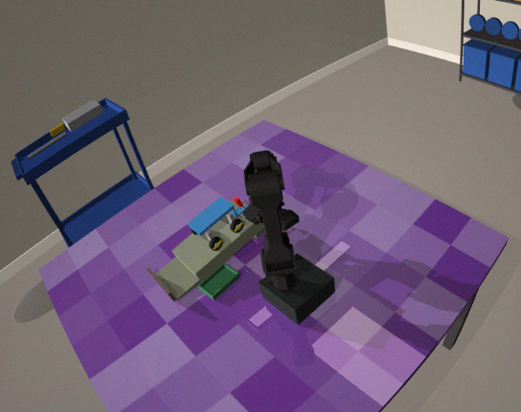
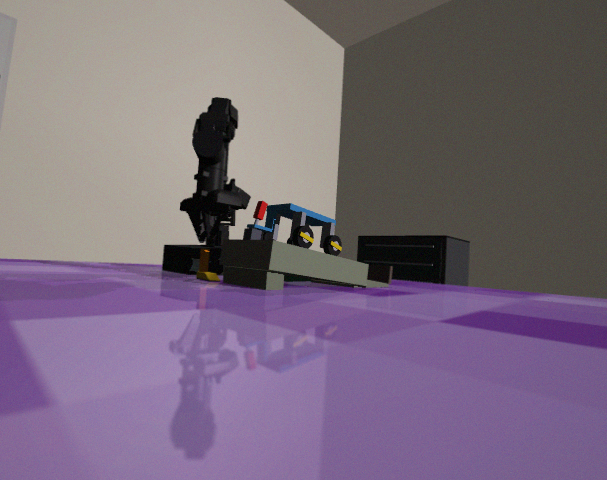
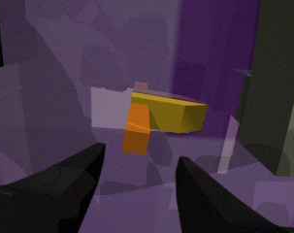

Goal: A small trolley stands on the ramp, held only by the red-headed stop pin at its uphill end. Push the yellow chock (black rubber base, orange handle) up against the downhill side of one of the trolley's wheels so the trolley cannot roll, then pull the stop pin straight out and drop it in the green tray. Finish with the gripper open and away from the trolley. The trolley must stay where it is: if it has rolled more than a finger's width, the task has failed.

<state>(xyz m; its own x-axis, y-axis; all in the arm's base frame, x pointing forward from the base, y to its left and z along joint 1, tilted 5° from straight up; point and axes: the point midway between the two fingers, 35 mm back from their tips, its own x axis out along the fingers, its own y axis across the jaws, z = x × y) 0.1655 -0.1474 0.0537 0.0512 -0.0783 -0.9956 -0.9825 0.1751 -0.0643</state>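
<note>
Now: gripper tip 60 mm above the yellow chock and 20 mm short of it. Round my gripper tip: green tray 240 mm to the left, 90 mm below, 40 mm ahead; then red-headed stop pin 130 mm ahead, 50 mm above, 30 mm to the left; then blue trolley 160 mm ahead, 120 mm to the left, 30 mm above.
</note>
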